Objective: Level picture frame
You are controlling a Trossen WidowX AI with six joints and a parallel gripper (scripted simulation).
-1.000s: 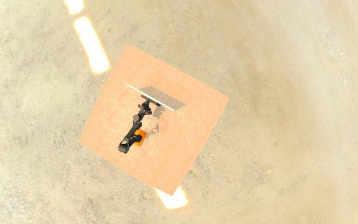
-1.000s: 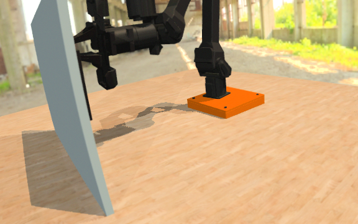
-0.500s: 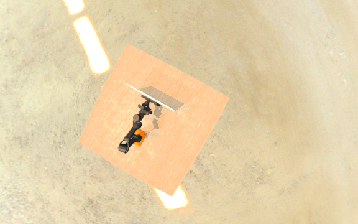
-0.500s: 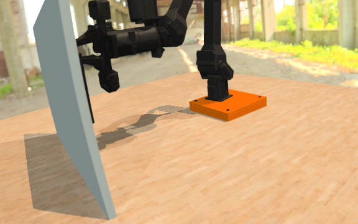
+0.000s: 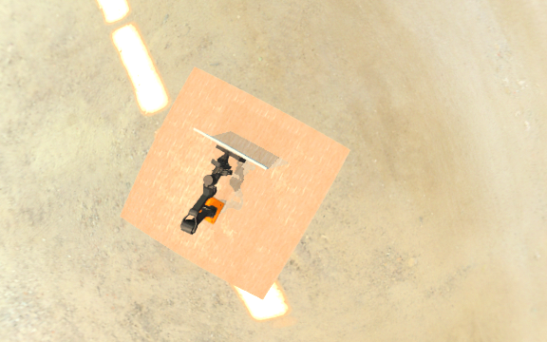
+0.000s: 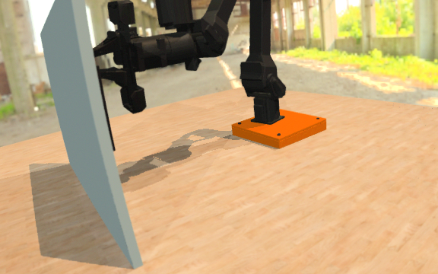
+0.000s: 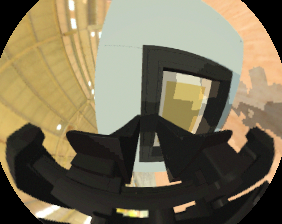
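Now: gripper tip 5 cm above the picture frame and 1 cm to the left of it. The rest, counted from my gripper tip: grey wall panel: 7 cm below, 1 cm to the right, 1 cm ahead.
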